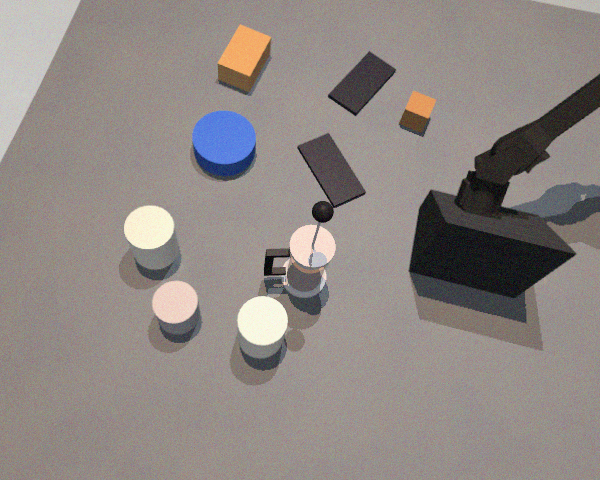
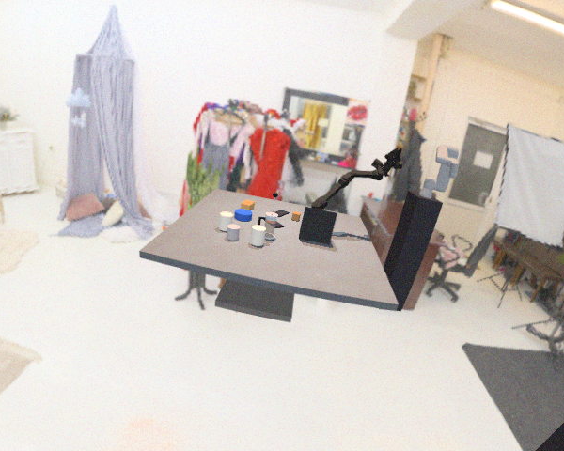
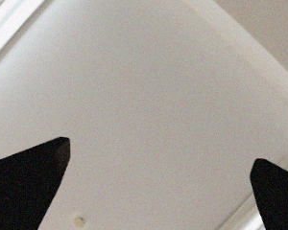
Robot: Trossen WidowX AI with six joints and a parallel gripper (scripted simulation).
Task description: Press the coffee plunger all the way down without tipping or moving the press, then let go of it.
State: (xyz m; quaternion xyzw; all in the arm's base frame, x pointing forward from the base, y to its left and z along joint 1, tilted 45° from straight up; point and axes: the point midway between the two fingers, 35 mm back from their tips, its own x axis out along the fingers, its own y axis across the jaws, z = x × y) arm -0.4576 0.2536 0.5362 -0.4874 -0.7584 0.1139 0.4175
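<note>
Now: the coffee press 800 mm ahead of my gripper tip, 320 mm to the left of it and 540 mm below it. Round my gripper tip: blue cylinder 980 mm ahead, 80 mm to the left, 650 mm below.
</note>
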